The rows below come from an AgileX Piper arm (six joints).
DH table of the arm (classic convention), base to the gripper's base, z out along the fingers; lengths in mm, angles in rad. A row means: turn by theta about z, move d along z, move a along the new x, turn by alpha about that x. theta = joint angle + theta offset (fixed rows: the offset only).
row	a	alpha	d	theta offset
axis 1	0	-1.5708	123	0
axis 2	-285	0	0	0.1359
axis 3	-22	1.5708	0	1.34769
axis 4	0	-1.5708	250.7	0
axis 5	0	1.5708	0	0
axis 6	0	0	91	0
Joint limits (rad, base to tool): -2.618..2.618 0..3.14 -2.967..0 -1.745..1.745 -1.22..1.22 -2.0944..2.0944
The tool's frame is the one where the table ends.
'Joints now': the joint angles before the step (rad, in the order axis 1, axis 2, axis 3, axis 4, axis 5, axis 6). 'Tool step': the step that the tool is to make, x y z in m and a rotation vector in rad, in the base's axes. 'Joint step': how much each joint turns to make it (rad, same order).
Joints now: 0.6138, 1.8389, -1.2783, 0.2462, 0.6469, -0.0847
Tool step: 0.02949, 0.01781, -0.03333, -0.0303, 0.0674, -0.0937
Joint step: 0.0000, 0.1695, -0.1346, -0.0503, 0.0201, 0.1349
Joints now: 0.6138, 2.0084, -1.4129, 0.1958, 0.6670, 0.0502
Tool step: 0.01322, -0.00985, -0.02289, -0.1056, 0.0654, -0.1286
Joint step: -0.0188, 0.0740, -0.0437, -0.1419, 0.0683, 0.2007
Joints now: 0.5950, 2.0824, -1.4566, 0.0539, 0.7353, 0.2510
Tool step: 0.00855, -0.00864, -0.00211, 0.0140, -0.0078, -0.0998
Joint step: -0.0246, 0.0068, -0.0009, -0.0224, -0.0227, 0.0901
